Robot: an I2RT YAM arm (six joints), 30 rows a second.
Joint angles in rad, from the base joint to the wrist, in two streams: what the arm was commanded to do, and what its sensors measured. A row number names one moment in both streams.
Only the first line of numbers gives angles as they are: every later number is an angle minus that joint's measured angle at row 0.
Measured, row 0:
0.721 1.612 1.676 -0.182 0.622 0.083
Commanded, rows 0 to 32:
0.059 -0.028 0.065 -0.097 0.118 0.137
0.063 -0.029 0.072 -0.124 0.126 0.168
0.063 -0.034 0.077 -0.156 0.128 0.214
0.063 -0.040 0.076 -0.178 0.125 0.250
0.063 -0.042 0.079 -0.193 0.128 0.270
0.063 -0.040 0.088 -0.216 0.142 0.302
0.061 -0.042 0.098 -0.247 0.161 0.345
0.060 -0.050 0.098 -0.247 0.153 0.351
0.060 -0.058 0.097 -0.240 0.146 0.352
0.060 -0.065 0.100 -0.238 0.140 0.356
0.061 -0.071 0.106 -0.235 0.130 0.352
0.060 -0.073 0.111 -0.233 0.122 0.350
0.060 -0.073 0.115 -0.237 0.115 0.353
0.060 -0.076 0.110 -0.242 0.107 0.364
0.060 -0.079 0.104 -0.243 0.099 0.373
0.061 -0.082 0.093 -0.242 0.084 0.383
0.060 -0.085 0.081 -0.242 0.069 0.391
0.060 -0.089 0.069 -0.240 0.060 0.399
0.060 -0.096 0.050 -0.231 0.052 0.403
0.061 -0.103 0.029 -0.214 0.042 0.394
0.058 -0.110 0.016 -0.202 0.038 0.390
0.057 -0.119 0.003 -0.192 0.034 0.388
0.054 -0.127 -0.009 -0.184 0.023 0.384
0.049 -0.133 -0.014 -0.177 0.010 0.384
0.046 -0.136 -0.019 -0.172 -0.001 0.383
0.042 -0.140 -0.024 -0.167 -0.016 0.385
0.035 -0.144 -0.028 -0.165 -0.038 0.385
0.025 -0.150 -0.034 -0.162 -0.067 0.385
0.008 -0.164 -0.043 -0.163 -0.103 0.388
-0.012 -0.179 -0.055 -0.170 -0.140 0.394
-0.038 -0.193 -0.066 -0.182 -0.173 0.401
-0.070 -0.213 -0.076 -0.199 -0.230 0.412
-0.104 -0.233 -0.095 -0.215 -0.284 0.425
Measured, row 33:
-0.036 -0.168 -0.067 -0.198 -0.139 0.400
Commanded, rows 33 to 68:
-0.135 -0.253 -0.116 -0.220 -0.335 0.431
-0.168 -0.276 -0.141 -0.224 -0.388 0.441
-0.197 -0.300 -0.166 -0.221 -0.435 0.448
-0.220 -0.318 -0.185 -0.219 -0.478 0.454
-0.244 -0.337 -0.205 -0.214 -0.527 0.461
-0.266 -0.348 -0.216 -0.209 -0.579 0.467
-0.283 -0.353 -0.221 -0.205 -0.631 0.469
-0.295 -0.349 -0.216 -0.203 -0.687 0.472
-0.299 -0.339 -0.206 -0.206 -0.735 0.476
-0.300 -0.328 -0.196 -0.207 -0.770 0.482
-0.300 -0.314 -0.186 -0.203 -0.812 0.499
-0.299 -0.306 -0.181 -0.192 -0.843 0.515
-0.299 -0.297 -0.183 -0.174 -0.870 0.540
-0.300 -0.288 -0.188 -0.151 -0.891 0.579
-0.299 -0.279 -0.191 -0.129 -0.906 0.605
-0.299 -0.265 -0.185 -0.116 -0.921 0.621
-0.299 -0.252 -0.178 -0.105 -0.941 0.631
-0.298 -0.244 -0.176 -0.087 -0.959 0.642
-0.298 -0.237 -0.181 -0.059 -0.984 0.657
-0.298 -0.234 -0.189 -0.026 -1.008 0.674
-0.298 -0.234 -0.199 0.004 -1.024 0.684
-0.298 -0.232 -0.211 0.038 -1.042 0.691
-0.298 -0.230 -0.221 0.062 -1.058 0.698
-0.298 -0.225 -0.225 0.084 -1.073 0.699
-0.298 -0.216 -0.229 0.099 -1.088 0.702
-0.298 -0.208 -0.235 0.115 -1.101 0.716
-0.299 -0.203 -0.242 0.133 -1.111 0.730
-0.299 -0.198 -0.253 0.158 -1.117 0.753
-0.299 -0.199 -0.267 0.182 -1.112 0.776
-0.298 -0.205 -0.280 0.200 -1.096 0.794
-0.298 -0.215 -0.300 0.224 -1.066 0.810
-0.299 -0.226 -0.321 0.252 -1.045 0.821
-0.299 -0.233 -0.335 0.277 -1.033 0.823
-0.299 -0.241 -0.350 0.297 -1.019 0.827
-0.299 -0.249 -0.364 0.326 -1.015 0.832
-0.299 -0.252 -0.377 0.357 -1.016 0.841
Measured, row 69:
-0.308 -0.222 -0.353 0.229 -1.041 0.763
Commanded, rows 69 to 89:
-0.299 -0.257 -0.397 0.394 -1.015 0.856
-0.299 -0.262 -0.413 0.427 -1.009 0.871
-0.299 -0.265 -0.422 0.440 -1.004 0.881
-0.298 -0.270 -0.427 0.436 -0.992 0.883
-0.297 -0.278 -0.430 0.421 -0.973 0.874
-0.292 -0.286 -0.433 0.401 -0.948 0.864
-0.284 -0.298 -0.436 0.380 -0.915 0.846
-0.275 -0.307 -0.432 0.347 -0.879 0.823
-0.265 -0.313 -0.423 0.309 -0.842 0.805
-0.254 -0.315 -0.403 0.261 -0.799 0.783
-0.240 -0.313 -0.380 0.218 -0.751 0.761
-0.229 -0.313 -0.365 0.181 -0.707 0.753
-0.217 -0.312 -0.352 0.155 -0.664 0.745
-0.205 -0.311 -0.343 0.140 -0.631 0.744
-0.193 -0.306 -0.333 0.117 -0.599 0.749
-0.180 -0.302 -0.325 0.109 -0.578 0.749
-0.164 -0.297 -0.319 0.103 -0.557 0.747
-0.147 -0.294 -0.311 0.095 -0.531 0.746
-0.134 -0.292 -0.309 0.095 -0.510 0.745
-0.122 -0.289 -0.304 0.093 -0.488 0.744
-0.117 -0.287 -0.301 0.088 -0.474 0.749
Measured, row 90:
-0.139 -0.271 -0.344 0.089 -0.589 0.763
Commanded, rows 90 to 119:
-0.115 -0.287 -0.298 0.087 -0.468 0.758
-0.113 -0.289 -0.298 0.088 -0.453 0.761
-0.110 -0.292 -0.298 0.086 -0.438 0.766
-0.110 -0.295 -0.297 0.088 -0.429 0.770
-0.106 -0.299 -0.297 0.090 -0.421 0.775
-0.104 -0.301 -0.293 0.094 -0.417 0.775
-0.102 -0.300 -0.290 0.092 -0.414 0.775
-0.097 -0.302 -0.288 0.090 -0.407 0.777
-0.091 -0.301 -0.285 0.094 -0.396 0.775
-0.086 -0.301 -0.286 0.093 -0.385 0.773
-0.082 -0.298 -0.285 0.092 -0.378 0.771
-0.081 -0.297 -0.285 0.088 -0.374 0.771
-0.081 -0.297 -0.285 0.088 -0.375 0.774
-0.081 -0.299 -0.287 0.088 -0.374 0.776
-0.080 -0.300 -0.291 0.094 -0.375 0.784
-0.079 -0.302 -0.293 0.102 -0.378 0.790
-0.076 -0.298 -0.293 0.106 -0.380 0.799
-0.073 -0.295 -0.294 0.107 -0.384 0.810
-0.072 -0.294 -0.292 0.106 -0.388 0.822
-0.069 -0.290 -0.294 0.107 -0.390 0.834
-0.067 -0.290 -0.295 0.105 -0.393 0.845
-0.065 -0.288 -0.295 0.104 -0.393 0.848
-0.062 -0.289 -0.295 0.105 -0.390 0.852
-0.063 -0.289 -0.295 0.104 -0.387 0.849
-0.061 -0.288 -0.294 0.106 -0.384 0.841
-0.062 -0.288 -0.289 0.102 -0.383 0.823
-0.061 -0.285 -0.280 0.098 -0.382 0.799
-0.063 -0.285 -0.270 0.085 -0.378 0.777
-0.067 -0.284 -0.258 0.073 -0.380 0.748
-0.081 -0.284 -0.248 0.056 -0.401 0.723
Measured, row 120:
-0.074 -0.266 -0.314 0.048 -0.374 0.796
